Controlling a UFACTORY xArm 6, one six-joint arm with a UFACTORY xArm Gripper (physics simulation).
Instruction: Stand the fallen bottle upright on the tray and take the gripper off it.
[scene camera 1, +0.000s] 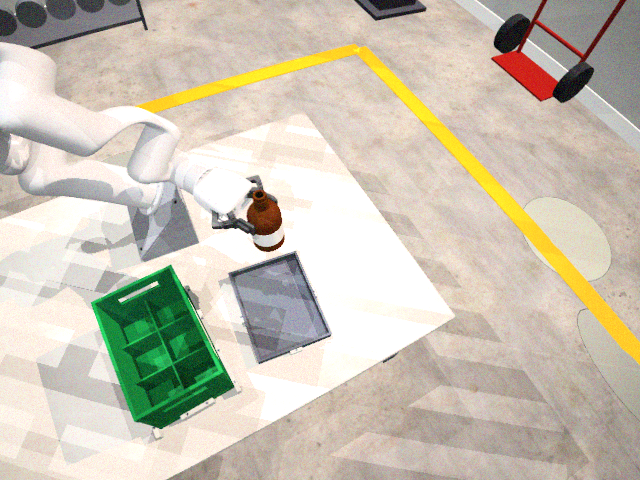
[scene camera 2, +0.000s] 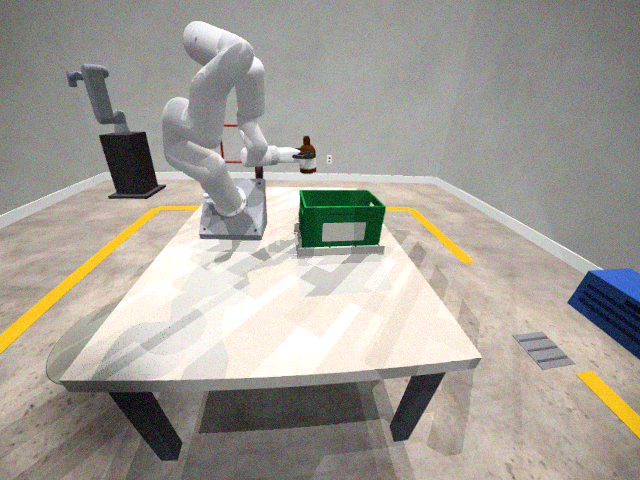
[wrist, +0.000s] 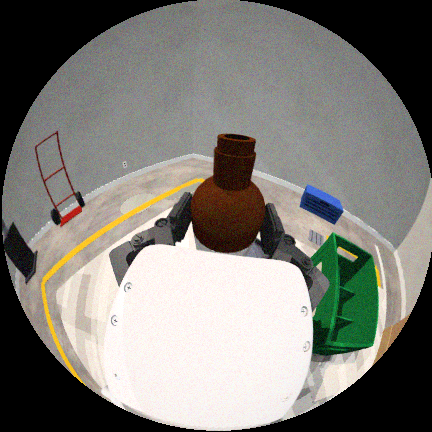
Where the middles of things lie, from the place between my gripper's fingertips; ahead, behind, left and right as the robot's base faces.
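My gripper now 10 mm above the brown bottle (scene camera 1: 263, 213).
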